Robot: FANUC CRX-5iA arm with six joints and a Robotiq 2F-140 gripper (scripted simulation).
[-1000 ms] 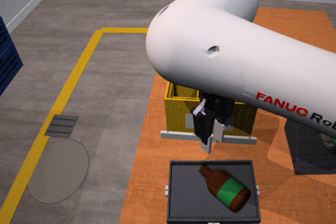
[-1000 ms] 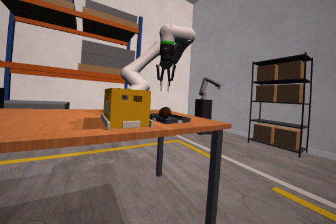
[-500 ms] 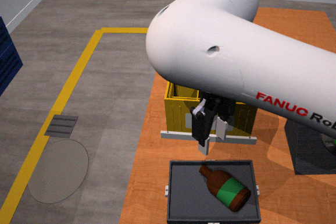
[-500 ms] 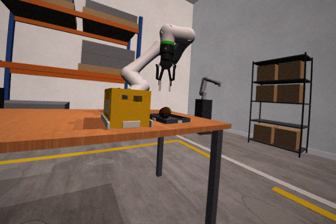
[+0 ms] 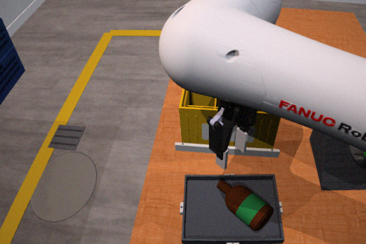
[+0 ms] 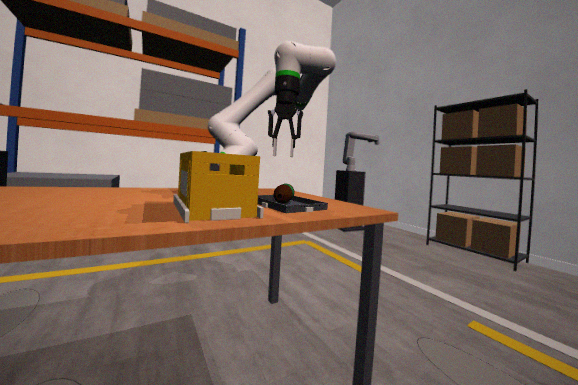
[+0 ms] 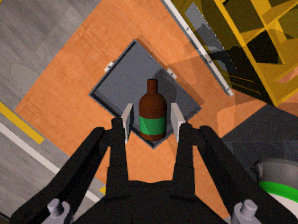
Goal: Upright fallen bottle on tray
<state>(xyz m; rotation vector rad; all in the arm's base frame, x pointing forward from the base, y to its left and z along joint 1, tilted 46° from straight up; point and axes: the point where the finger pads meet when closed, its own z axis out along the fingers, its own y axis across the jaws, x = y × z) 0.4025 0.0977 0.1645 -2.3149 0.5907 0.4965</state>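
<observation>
Right now the bottle is 40 mm behind my hand, 30 mm to the left of it and 180 mm below it. From my hand the other things lie so: yellow crate: 40 mm ahead, 250 mm to the right, 130 mm below; tray: 20 mm behind, 40 mm to the left, 210 mm below.
</observation>
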